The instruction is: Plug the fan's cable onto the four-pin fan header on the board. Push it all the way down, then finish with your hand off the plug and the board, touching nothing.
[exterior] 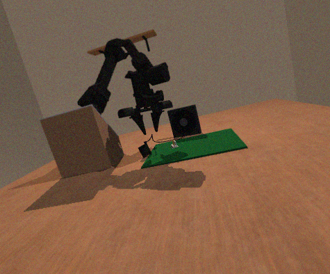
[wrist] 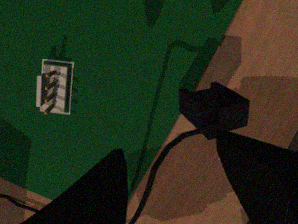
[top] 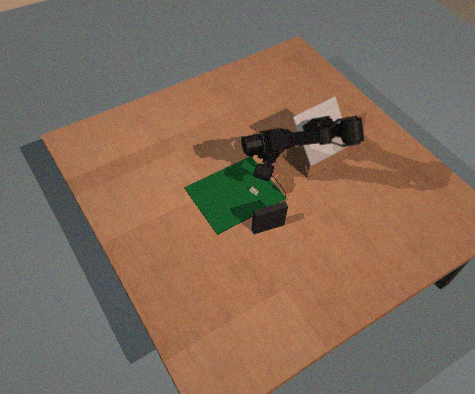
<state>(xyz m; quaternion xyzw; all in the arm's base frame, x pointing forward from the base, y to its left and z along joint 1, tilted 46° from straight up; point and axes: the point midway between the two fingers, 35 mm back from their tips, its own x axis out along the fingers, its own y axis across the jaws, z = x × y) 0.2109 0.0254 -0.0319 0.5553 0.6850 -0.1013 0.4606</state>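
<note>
My gripper tip is now 30 mm past the black plug, 20 mm to the left of it and 50 mm above it. From my gripper tip the other things lie so: green board (130 mm ahead, 30 mm to the right, 90 mm below); then dark square fan (120 mm ahead, 150 mm to the left, 10 mm below).
</note>
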